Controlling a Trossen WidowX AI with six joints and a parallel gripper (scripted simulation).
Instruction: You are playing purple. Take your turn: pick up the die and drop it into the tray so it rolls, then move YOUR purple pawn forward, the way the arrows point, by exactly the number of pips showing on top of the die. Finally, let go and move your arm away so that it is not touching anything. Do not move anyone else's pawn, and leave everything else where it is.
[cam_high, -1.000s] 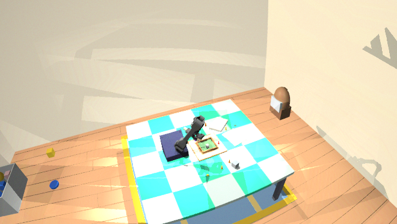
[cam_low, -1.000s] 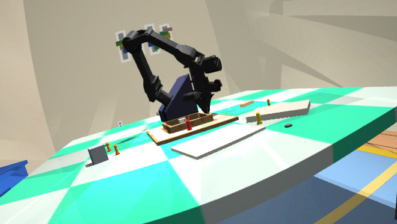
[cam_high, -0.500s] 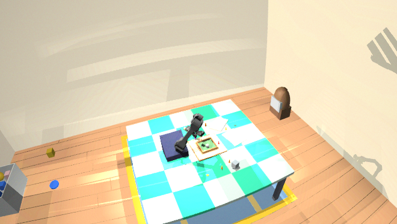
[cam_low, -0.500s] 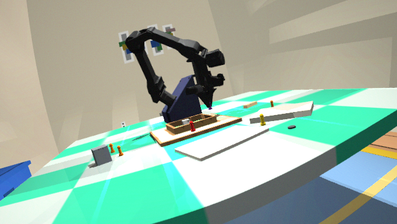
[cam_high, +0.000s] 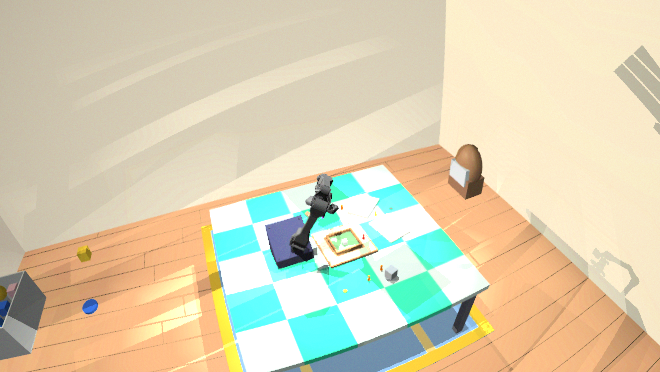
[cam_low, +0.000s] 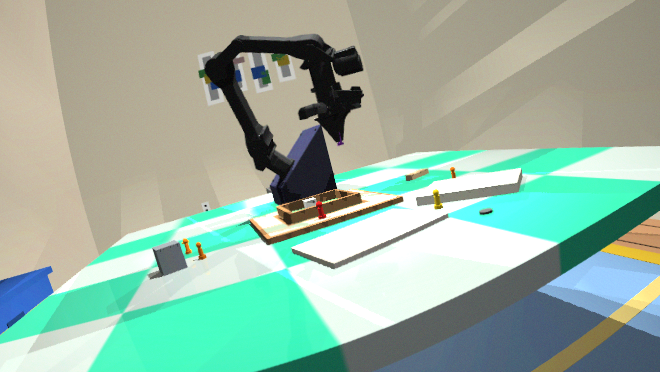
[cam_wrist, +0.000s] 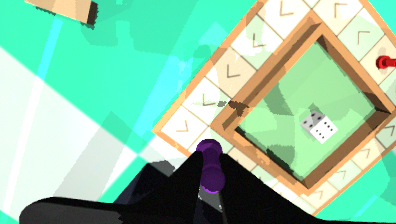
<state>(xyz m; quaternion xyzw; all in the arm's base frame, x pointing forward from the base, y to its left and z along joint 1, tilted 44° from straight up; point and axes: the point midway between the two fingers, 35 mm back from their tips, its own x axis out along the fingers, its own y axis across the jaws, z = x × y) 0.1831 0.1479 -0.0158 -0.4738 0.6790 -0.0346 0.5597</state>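
My gripper tip is 12 cm to the left of the white die, 12 cm above it and 8 cm short of it. Round my gripper tip: yellow pawn: 35 cm ahead, 13 cm below, 5 cm to the left; then purple pawn: 1 cm above; then red pawn: 19 cm ahead, 12 cm to the right, 12 cm below.
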